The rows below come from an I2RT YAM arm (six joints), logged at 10 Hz.
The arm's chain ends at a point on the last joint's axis. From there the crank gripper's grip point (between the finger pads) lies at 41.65 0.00 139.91 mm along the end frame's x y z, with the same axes.
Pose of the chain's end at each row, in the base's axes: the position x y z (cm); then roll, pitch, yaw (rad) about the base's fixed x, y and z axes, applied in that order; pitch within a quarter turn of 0, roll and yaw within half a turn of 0:
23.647 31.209 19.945 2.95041 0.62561 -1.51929
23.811 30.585 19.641 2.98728 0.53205 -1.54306
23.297 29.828 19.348 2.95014 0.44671 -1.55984
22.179 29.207 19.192 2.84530 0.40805 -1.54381
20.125 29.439 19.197 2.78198 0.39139 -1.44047
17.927 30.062 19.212 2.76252 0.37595 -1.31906
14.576 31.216 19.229 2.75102 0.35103 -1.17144
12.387 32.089 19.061 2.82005 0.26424 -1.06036
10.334 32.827 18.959 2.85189 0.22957 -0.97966
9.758 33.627 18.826 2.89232 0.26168 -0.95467
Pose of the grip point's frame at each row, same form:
20.752 35.734 6.371 2.95041 0.62561 -1.51929
21.566 33.948 5.614 2.98728 0.53205 -1.54306
20.611 31.976 5.161 2.95014 0.44671 -1.55984
18.055 30.583 5.257 2.84530 0.40805 -1.54381
15.094 29.935 5.502 2.78198 0.39139 -1.44047
12.689 29.642 5.593 2.76252 0.37595 -1.31906
9.459 29.640 5.648 2.75102 0.35103 -1.17144
8.799 29.446 5.160 2.82005 0.26424 -1.06036
7.575 29.765 4.955 2.85189 0.22957 -0.97966
7.239 31.212 4.652 2.89232 0.26168 -0.95467

